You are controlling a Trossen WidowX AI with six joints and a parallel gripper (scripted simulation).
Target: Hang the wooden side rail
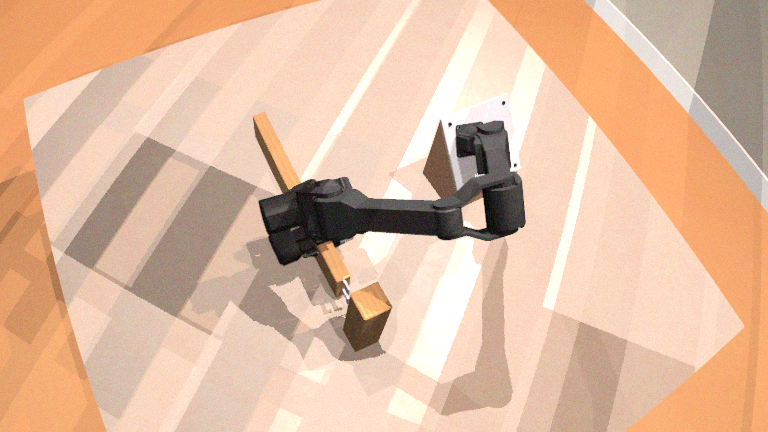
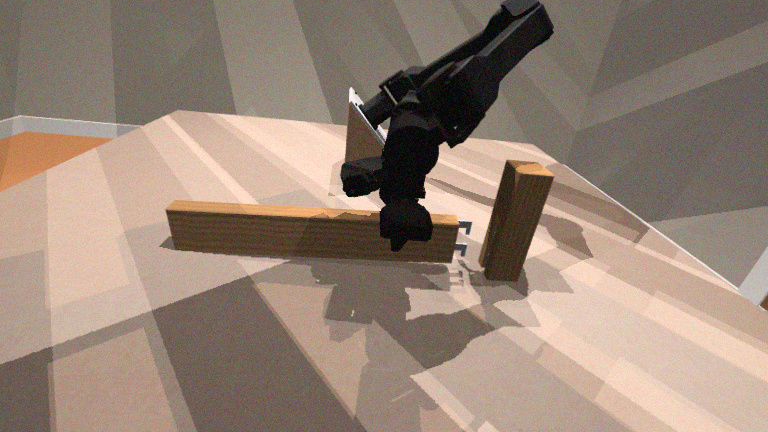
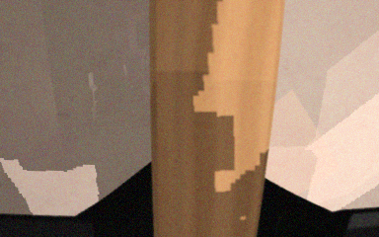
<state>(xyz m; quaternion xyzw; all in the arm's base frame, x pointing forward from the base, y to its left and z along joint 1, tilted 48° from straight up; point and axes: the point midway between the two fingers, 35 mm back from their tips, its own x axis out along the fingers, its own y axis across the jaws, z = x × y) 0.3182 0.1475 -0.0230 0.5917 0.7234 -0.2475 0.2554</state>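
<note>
The headboard post lies 10 mm behind my gripper tip, 170 mm to the left of it and 50 mm above it.
</note>
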